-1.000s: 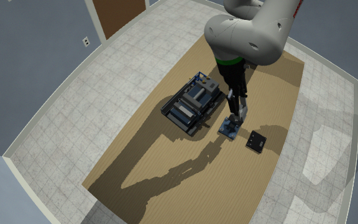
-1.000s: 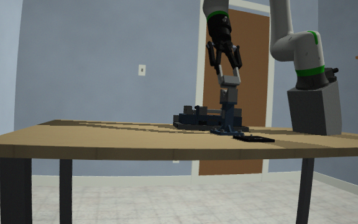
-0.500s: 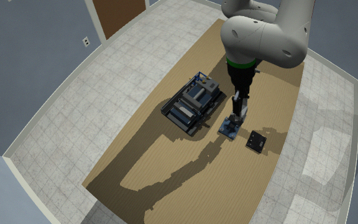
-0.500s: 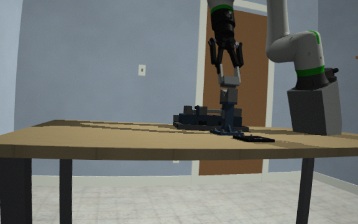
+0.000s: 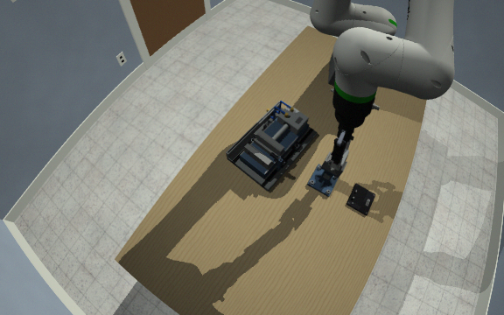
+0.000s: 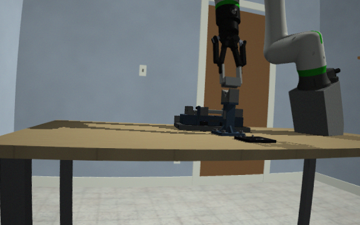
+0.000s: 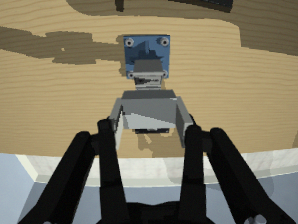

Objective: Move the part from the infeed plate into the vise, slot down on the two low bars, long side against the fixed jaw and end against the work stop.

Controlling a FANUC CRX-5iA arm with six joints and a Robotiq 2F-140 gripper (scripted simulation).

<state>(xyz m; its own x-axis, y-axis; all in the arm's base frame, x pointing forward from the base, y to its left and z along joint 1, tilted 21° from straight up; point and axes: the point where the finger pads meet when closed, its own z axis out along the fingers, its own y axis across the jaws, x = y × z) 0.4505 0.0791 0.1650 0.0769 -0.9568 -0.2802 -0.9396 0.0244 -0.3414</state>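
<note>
The part lies 3 cm below my hand and 1 cm to the left of it. Also, from my hand: V-block post: 15 cm below; air cylinder rod: 21 cm to the right, 13 cm below, 4 cm behind; work stop rod: 18 cm to the right, 12 cm below, 6 cm ahead.
</note>
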